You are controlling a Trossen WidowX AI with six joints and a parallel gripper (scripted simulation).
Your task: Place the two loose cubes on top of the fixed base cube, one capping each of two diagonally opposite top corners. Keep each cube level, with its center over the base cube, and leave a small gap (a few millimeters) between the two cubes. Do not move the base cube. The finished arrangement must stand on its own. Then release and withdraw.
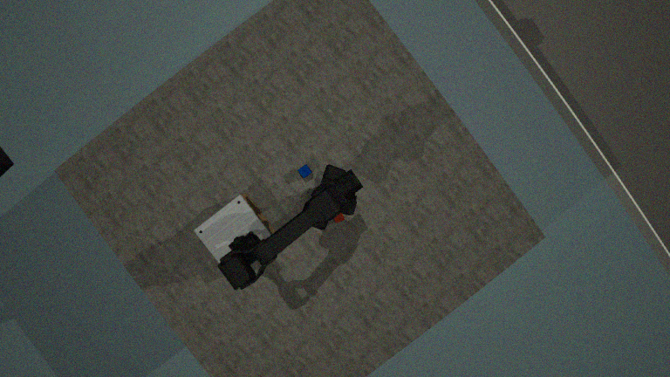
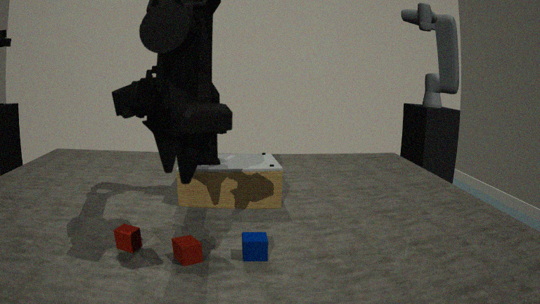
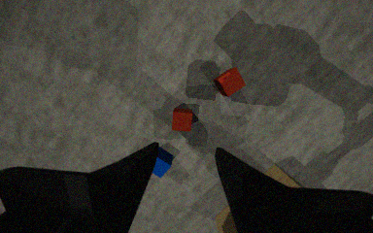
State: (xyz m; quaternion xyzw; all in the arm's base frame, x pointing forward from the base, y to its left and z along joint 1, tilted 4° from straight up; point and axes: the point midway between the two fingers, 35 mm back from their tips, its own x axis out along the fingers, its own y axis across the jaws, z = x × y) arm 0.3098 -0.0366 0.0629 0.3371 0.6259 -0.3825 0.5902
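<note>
My gripper tip is now 11 cm to the right of the blue cube, 11 cm above it and 1 cm past it.
</note>
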